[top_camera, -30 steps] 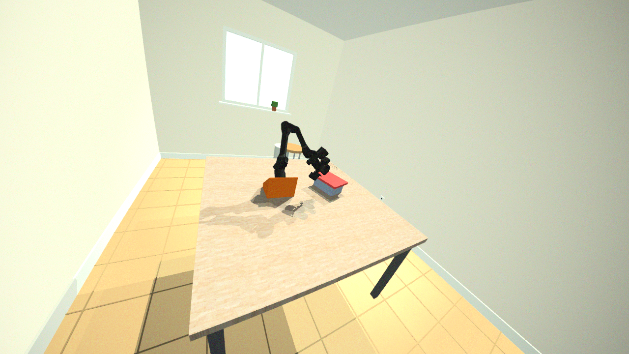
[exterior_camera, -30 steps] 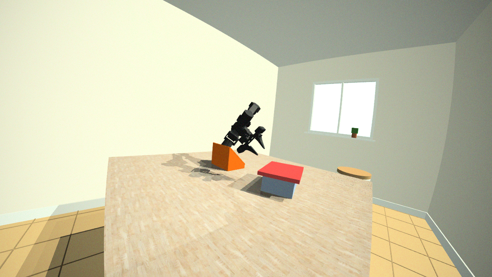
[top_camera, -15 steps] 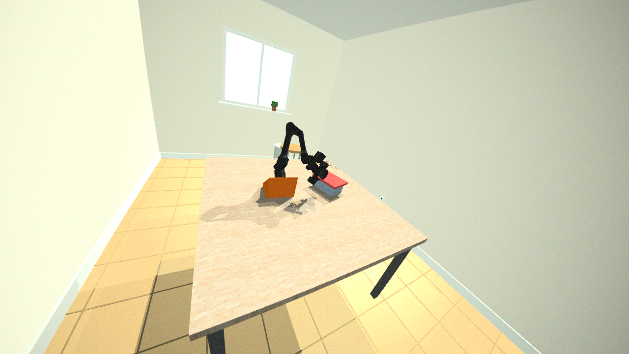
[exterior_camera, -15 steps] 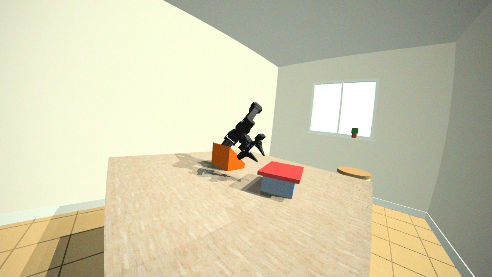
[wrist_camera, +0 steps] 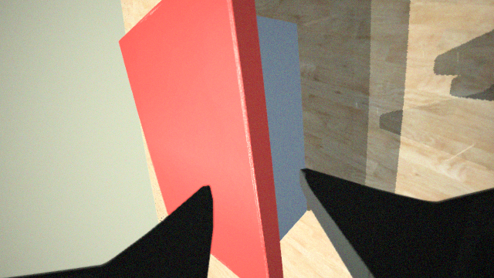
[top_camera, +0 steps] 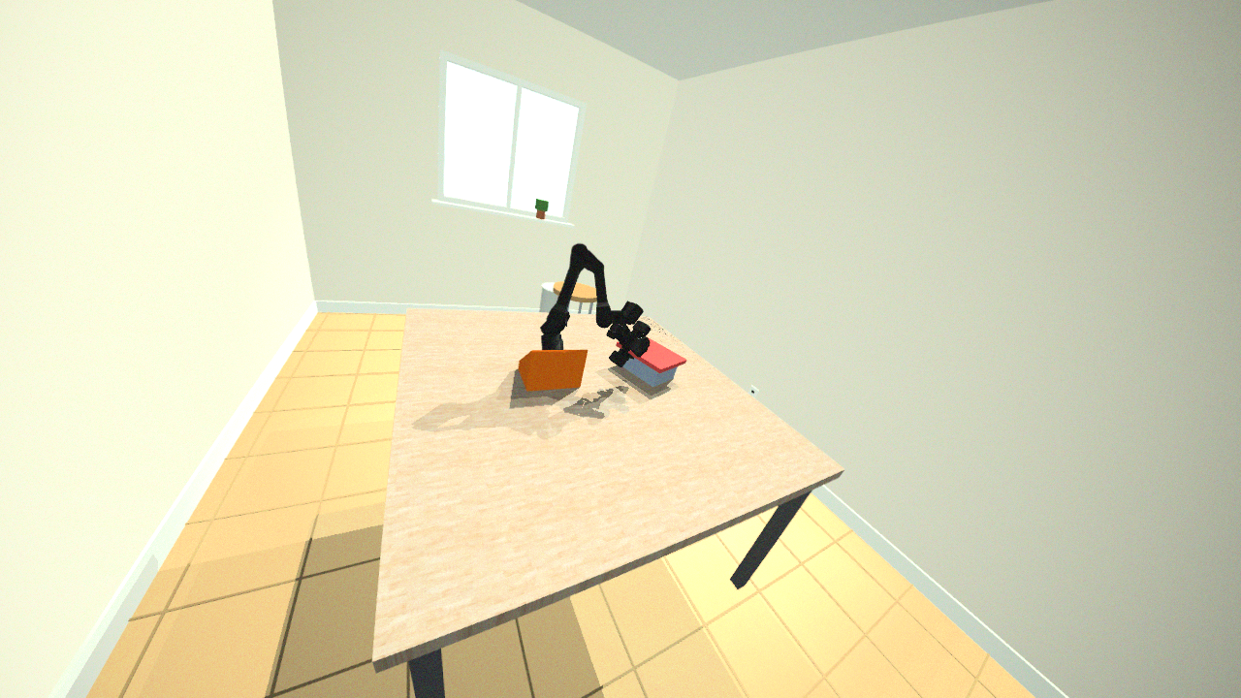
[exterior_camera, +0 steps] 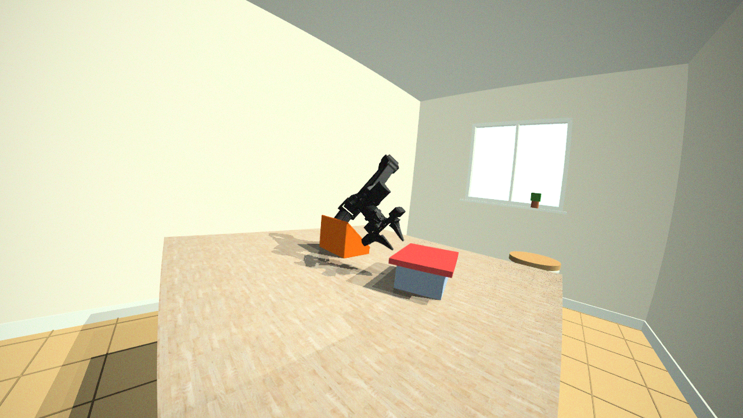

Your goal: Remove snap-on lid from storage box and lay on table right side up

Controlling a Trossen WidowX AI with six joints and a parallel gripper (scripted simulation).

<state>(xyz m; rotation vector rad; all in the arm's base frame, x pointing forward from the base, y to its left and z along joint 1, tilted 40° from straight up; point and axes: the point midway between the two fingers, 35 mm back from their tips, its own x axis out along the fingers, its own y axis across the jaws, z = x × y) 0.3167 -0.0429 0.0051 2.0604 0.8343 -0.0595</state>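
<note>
Now: the red lid 100 mm ahead of my gripper tip, 30 mm to the left of it and 20 mm below it. Round my gripper tip: blue storage box (100 mm ahead, 30 mm to the left, 60 mm below).
</note>
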